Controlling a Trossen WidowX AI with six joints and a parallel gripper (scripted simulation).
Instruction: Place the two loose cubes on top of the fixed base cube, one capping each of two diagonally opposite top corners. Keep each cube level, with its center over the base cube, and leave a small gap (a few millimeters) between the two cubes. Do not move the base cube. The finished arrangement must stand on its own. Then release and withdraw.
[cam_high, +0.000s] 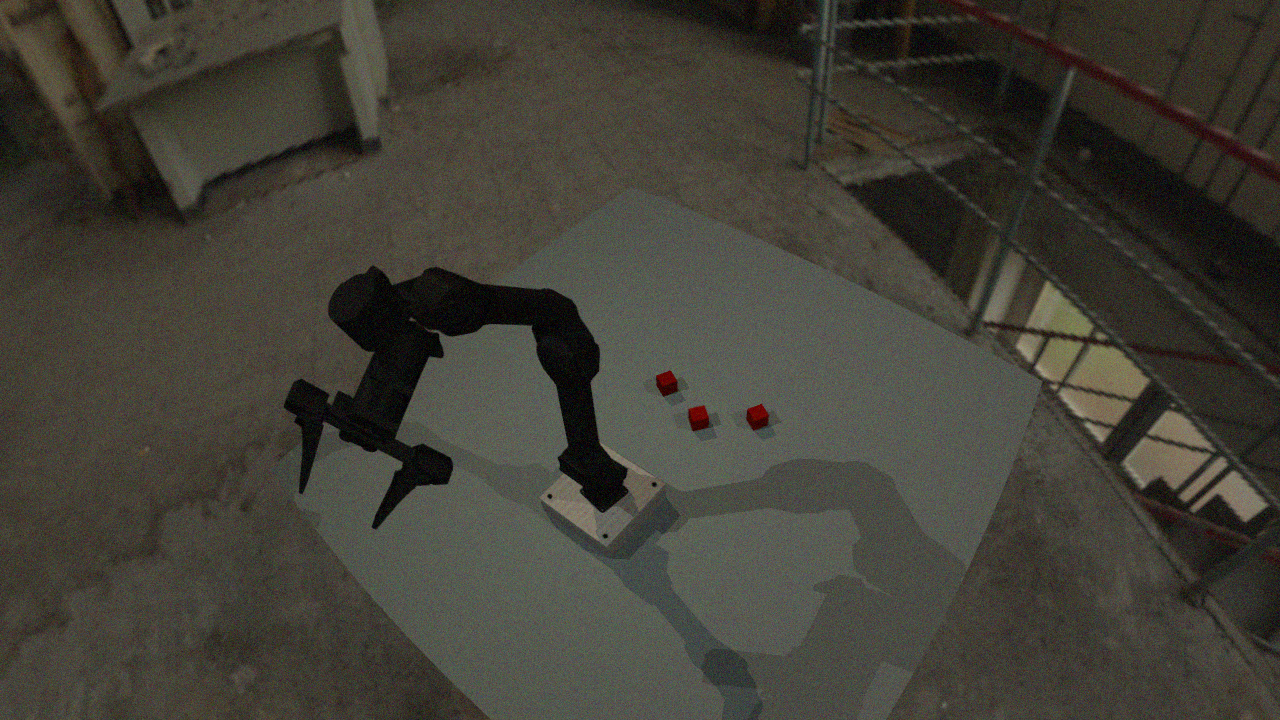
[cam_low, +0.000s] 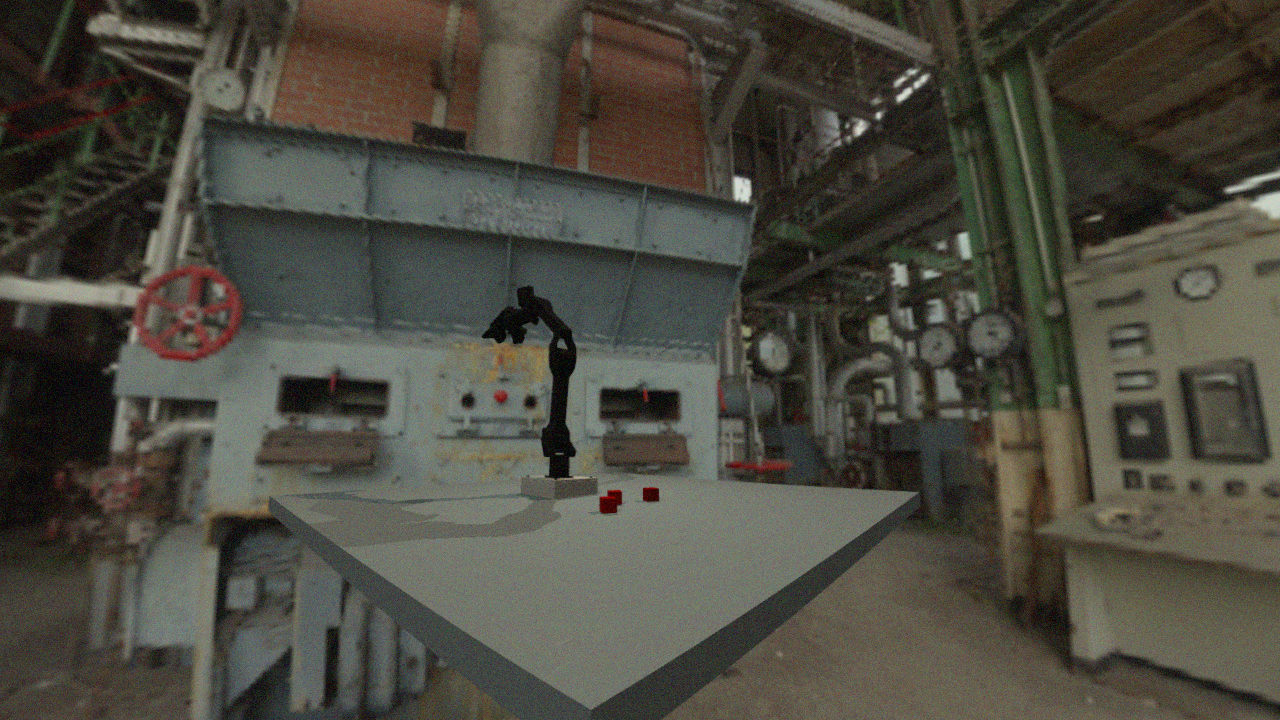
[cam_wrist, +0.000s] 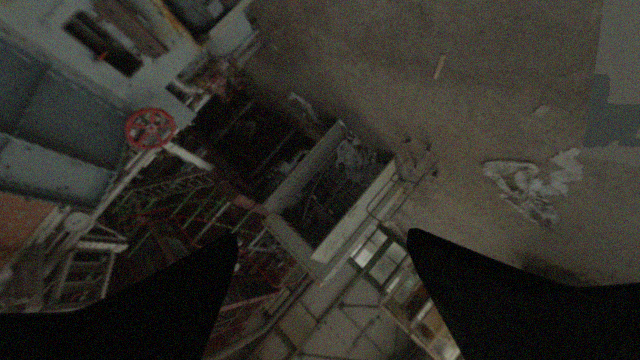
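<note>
My gripper tip is 65 cm short of the base cube, 53 cm above it and 23 cm to the right of it.
</note>
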